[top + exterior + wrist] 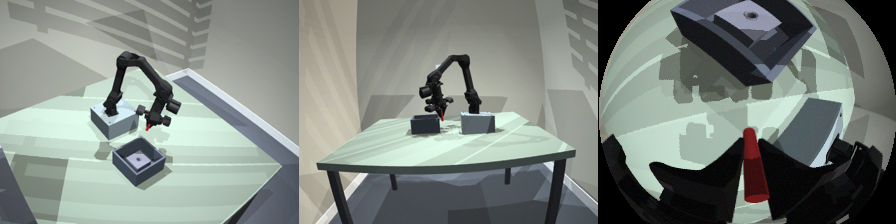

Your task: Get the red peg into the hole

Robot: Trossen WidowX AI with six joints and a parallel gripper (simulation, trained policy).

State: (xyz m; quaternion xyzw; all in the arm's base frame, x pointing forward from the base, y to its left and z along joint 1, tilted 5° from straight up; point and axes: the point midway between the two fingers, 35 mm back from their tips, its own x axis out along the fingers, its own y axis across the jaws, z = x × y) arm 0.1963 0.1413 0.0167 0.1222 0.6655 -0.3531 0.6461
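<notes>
Now: gripper tip 140 mm short of the light plate, 130 mm to the left of it and 70 mm above it. Round my gripper tip: grey box (140 mm ahead, 130 mm to the right, 90 mm below); red peg (10 mm to the left, 20 mm above).
</notes>
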